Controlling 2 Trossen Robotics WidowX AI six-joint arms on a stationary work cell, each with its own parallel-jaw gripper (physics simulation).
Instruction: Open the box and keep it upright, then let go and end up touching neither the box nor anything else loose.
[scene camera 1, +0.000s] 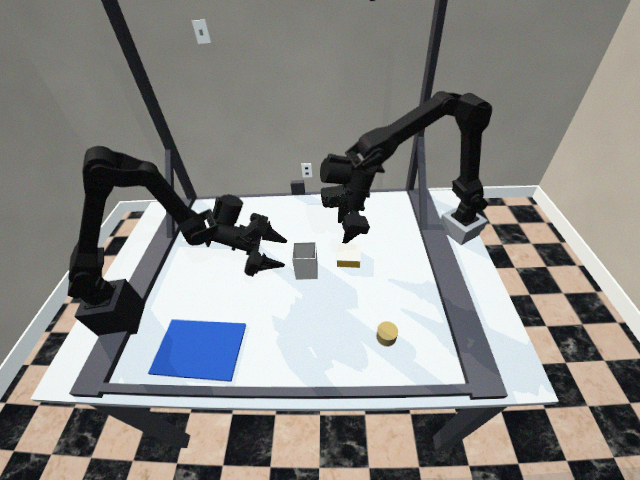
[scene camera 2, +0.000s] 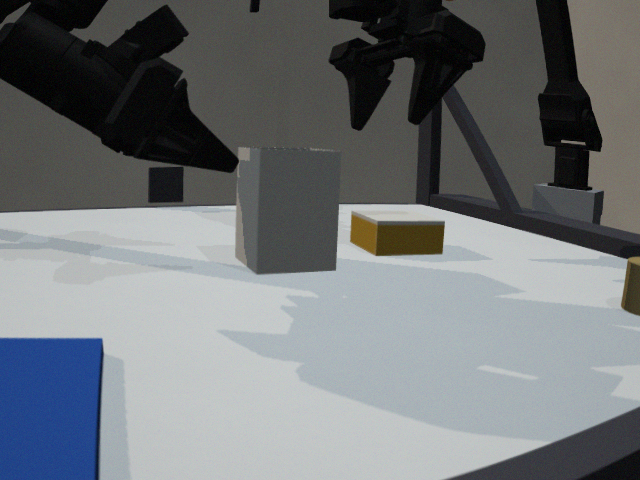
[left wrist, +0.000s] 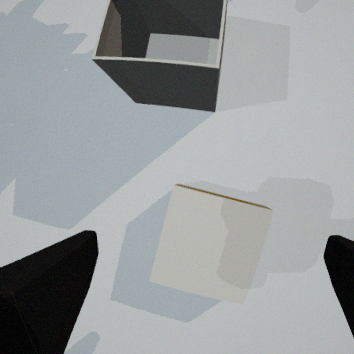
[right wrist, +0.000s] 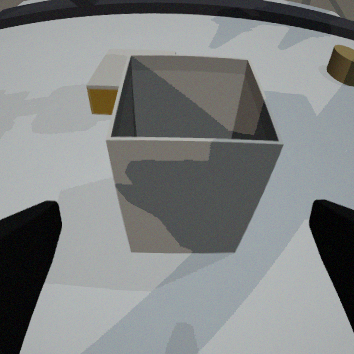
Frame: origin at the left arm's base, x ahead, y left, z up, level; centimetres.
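Where they show: left gripper, fingertip midpoint: (scene camera 1: 341, 232) (scene camera 2: 382, 126) (left wrist: 216, 247); right gripper, fingertip midpoint: (scene camera 1: 285, 253) (scene camera 2: 220, 164) (right wrist: 188, 214); left arm's base, link origin: (scene camera 1: 464, 217) (scene camera 2: 570, 187); right arm's base, link origin: (scene camera 1: 100, 296).
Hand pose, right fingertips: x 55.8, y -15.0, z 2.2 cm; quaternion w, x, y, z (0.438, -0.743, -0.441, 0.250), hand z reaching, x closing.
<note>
Things, the pixels of their centre, and the offset from my right fingertips.
- grey box, body centre: (right wrist: 186, 160) (left wrist: 173, 44) (scene camera 2: 285, 206) (scene camera 1: 305, 261) dx -4.5, dy +2.9, dz -3.3 cm
- lid, body centre: (left wrist: 210, 242) (right wrist: 134, 79) (scene camera 2: 396, 231) (scene camera 1: 348, 255) dx -17.7, dy +5.6, dz -6.4 cm
- blue mat, body centre: (scene camera 1: 199, 348) dx +30.6, dy +10.8, dz -7.6 cm
- short ochre cylinder, body centre: (right wrist: 346, 64) (scene camera 1: 387, 333) dx -11.5, dy +32.2, dz -6.2 cm
The grey box (scene camera 1: 305, 264) (scene camera 2: 297, 211) (left wrist: 170, 82) (right wrist: 185, 200) stands upright on the table with its top open; its inside shows in both wrist views. The lid (scene camera 1: 348, 256) (scene camera 2: 408, 237) (left wrist: 200, 240) (right wrist: 101, 100), white on top with ochre sides, lies flat on the table beside the box, apart from it. My left gripper (scene camera 2: 386, 125) (left wrist: 216, 247) is open and empty, above the lid and clear of it. My right gripper (scene camera 1: 284, 253) (right wrist: 188, 214) is open and empty, its fingertips a little short of the box; in scene camera 2 one finger hides the other.
A blue mat (scene camera 1: 199, 350) (scene camera 2: 49, 403) lies at the front left of the table in scene camera 1. A short ochre cylinder (scene camera 1: 387, 333) (scene camera 2: 631, 286) (right wrist: 341, 65) stands at the front right there. Dark frame rails (scene camera 1: 289, 391) edge the work area.
</note>
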